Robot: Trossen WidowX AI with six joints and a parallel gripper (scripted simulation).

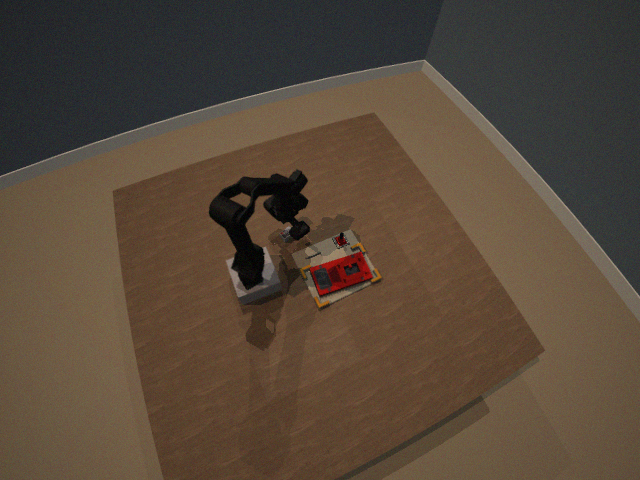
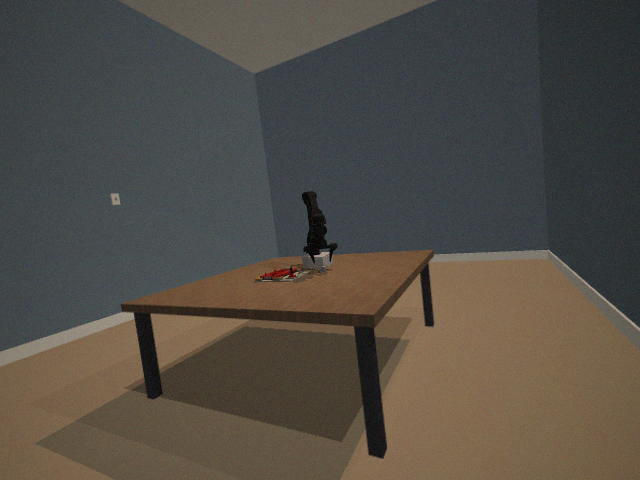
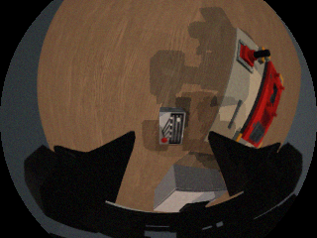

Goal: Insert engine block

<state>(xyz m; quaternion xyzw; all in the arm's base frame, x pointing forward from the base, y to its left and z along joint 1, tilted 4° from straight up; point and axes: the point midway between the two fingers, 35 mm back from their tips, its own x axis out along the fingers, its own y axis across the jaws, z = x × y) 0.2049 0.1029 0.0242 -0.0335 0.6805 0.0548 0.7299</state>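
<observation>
Right now the grey engine block is 10 mm to the right of my gripper tip and 40 mm below it.
</observation>
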